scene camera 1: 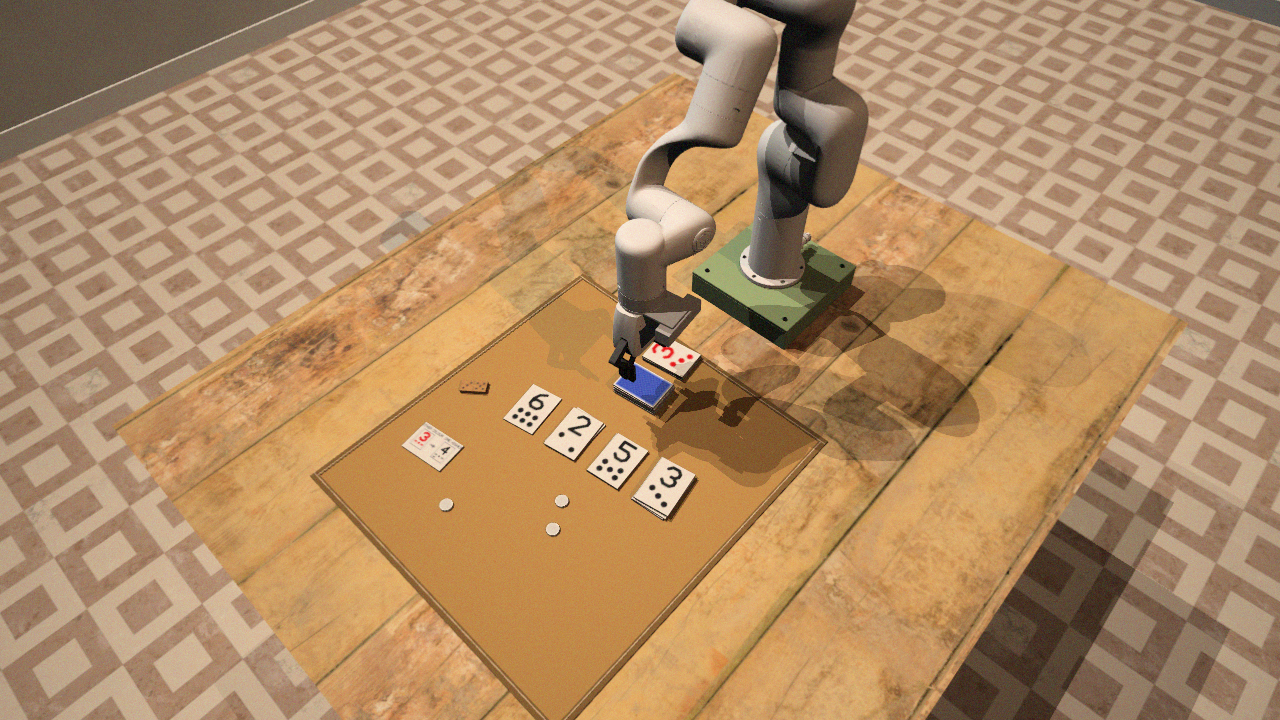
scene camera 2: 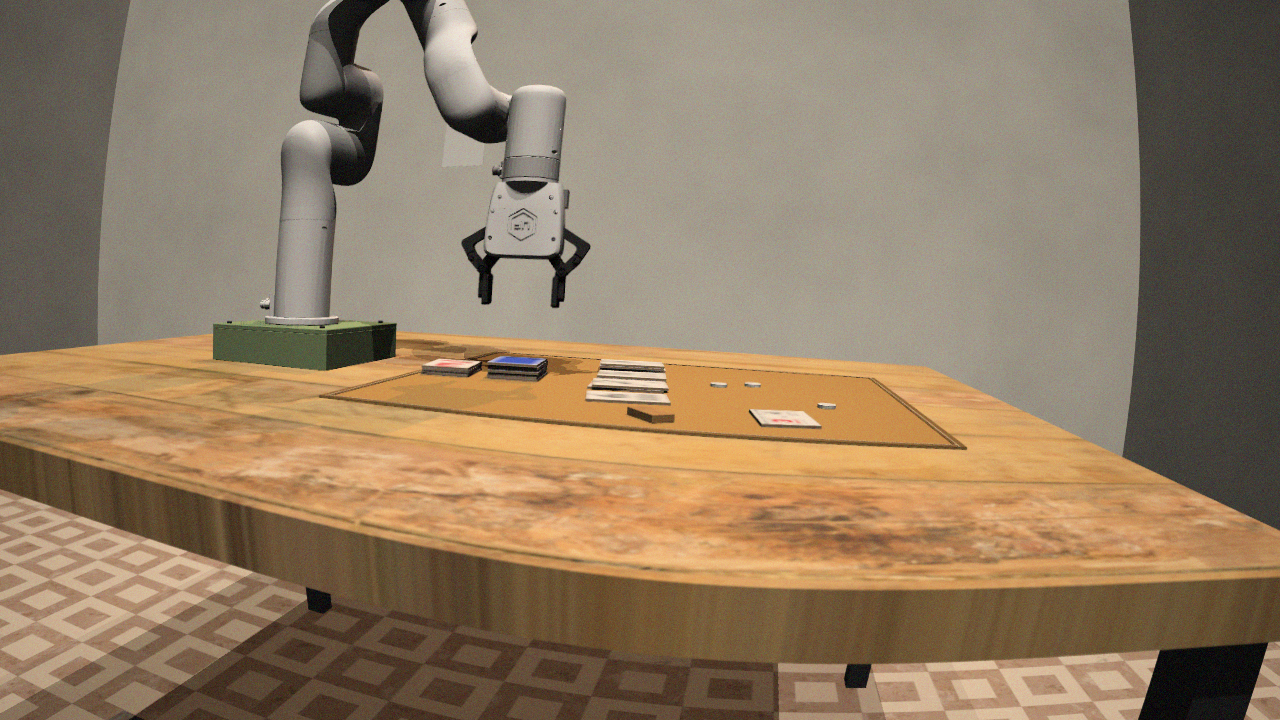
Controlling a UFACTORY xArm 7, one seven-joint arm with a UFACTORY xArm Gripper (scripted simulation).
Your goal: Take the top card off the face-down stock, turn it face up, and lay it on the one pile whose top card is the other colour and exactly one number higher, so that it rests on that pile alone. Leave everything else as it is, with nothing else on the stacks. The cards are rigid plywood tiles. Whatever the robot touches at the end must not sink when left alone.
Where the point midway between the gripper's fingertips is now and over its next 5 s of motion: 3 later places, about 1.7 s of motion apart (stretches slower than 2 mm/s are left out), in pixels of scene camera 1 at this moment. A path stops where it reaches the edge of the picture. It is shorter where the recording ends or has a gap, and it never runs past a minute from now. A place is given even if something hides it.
My gripper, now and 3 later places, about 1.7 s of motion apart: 643,360; 644,374; 643,380; 643,384
